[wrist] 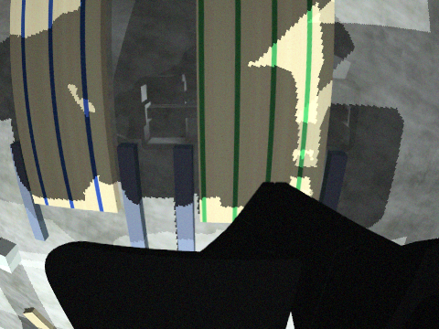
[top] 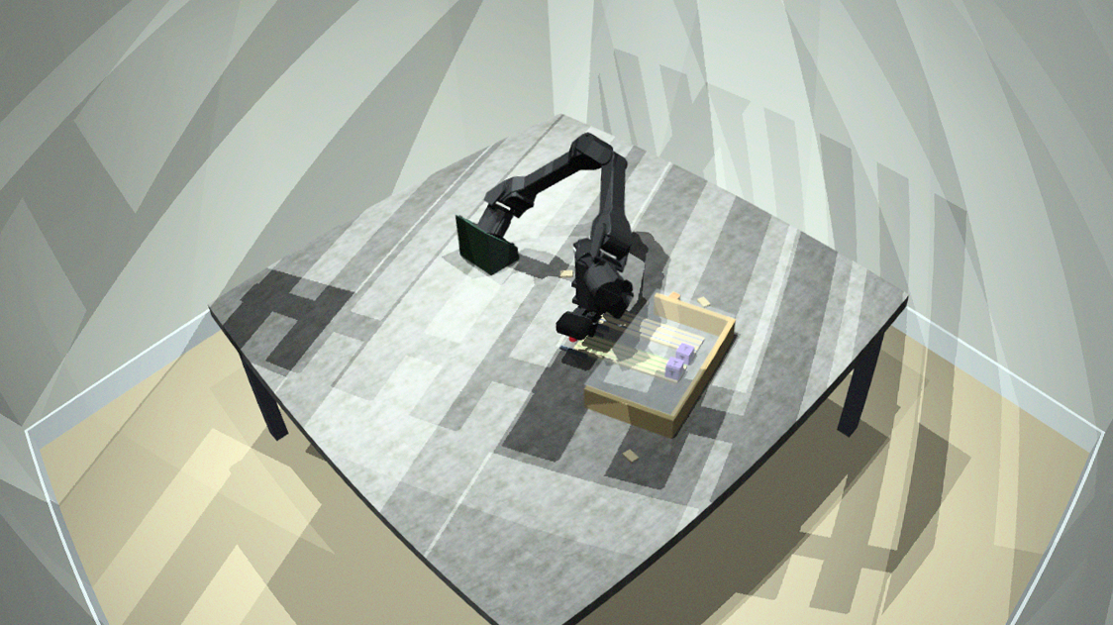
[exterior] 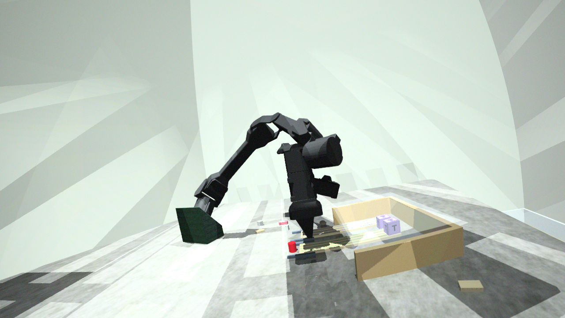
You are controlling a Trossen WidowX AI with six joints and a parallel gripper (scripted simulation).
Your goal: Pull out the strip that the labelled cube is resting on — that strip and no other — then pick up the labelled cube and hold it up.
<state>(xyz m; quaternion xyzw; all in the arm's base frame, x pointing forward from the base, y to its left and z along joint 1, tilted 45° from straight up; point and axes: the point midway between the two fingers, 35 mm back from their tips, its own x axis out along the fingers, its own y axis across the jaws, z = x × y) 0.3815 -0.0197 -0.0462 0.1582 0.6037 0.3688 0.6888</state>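
My gripper tip is 4 cm past the small red peg, 1 cm to the left of it and 2 cm above it. Round my gripper tip: blue-lined strip (6 cm ahead, 12 cm to the left, 3 cm below); small pink piece (16 cm behind, 21 cm to the left, 2 cm below).
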